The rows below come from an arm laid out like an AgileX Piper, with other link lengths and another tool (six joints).
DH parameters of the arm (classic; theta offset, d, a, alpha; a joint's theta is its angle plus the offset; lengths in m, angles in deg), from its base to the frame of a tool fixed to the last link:
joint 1: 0 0.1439 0 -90
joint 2: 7.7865 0 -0.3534 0
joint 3: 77.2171 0 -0.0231 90
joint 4: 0 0.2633 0 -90
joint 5: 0 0 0 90
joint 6: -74.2 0.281 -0.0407 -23
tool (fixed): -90 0.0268 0 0
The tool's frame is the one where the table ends.
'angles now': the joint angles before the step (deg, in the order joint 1, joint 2, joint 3, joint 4, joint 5, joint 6). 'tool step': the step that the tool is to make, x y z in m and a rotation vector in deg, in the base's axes. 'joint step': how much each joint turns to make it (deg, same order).
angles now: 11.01 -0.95 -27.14 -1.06 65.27 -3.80
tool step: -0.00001 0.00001 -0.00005 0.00 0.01 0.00
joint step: 0.00 0.00 0.00 0.00 0.00 0.00
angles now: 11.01 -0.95 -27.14 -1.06 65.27 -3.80
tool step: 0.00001 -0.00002 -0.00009 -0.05 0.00 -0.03
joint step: -0.10 0.00 0.00 0.04 0.00 -0.10
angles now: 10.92 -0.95 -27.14 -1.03 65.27 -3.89
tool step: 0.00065 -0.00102 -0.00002 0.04 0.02 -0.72
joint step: -0.80 0.00 0.00 0.10 0.01 -0.05
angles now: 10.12 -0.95 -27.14 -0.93 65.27 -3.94
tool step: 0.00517 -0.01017 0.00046 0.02 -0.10 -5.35
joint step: -5.35 0.00 0.00 0.00 -0.11 0.01
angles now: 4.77 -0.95 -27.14 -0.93 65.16 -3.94
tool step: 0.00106 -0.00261 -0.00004 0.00 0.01 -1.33
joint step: -1.33 0.01 0.00 0.00 0.00 0.00
